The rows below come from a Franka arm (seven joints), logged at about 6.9 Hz.
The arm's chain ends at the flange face. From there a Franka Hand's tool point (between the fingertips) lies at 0.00 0.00 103.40 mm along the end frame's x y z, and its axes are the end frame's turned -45 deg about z.
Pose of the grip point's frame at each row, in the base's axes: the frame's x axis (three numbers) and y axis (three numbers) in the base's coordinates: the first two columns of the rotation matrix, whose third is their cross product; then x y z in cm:
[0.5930 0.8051 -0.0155 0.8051 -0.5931 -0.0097 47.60 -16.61 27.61]
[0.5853 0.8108 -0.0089 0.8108 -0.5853 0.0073 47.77 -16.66 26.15]
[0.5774 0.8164 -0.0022 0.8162 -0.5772 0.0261 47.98 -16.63 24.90]
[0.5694 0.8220 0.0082 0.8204 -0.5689 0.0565 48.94 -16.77 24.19]
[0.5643 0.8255 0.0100 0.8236 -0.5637 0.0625 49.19 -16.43 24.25]
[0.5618 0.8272 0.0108 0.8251 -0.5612 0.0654 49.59 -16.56 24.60]
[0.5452 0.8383 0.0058 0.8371 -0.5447 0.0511 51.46 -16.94 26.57]
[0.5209 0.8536 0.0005 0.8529 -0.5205 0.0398 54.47 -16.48 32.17]
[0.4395 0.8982 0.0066 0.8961 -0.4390 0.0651 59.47 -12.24 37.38]
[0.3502 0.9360 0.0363 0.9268 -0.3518 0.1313 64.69 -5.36 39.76]
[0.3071 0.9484 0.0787 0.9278 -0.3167 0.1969 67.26 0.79 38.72]
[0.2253 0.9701 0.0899 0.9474 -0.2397 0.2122 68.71 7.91 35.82]
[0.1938 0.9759 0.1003 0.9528 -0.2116 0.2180 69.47 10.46 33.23]
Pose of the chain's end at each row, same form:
[0.9886 0.1499 -0.0178 0.1500 -0.9887 0.0041 47.78 -16.54 37.95]
[0.9872 0.1595 -0.0011 0.1595 -0.9872 0.0115 47.76 -16.54 36.49]
[0.9854 0.1691 0.0169 0.1689 -0.9854 0.0200 47.77 -16.46 35.24]
[0.9827 0.1790 0.0457 0.1775 -0.9835 0.0342 48.41 -16.51 34.51]
[0.9814 0.1851 0.0513 0.1834 -0.9823 0.0371 48.60 -16.15 34.57]
[0.9807 0.1881 0.0539 0.1862 -0.9817 0.0386 48.97 -16.27 34.92]
[0.9774 0.2076 0.0402 0.2064 -0.9779 0.0320 50.98 -16.70 36.90]
[0.9714 0.2355 0.0285 0.2348 -0.9716 0.0278 54.12 -16.27 42.50]
[0.9444 0.3247 0.0507 0.3229 -0.9455 0.0414 58.84 -12.01 47.70]
[0.9030 0.4131 0.1185 0.4077 -0.9106 0.0672 63.29 -5.23 50.00]
[0.8732 0.4467 0.1949 0.4389 -0.8946 0.0836 65.07 0.66 48.82]
[0.8292 0.5165 0.2136 0.5106 -0.8555 0.0865 66.36 7.52 45.88]
[0.8108 0.5404 0.2251 0.5367 -0.8397 0.0832 67.05 9.91 43.27]

